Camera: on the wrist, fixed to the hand. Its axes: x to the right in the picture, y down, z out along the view.
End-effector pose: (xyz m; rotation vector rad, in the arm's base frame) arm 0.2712 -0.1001 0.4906 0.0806 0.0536 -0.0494
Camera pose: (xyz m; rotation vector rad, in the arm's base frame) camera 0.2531 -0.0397 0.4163 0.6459 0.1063 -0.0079
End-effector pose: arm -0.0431 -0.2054 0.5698 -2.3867 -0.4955 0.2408
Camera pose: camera -0.0193 -0.2963 0.5955 -1.8523 -0.2837 0.2772
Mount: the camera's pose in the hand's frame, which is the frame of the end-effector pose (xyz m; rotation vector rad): -0.0168 0.0533 -0.0798 0.5624 0.0698 0.0525
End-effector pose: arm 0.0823 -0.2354 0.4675 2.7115 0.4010 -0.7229
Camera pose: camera 0.1211 -0.2586 0.5538 -2.8210 -0.1321 0.7160
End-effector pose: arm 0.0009 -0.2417 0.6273 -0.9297 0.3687 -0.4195
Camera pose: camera -0.0417 -0.2600 0.5416 -0.3579 0.3138 -0.4755
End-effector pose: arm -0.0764 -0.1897 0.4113 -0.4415 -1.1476 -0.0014
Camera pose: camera -0.0014 -0.1718 0.3518 0.0292 -1.0145 0.3416
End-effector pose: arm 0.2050 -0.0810 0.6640 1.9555 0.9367 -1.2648
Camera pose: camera 0.2830 -0.0506 0.7138 2.4418 0.5910 -1.5572
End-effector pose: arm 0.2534 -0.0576 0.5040 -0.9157 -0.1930 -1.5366
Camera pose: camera 0.2656 -0.1046 0.4195 -0.4168 -0.5167 -1.3581
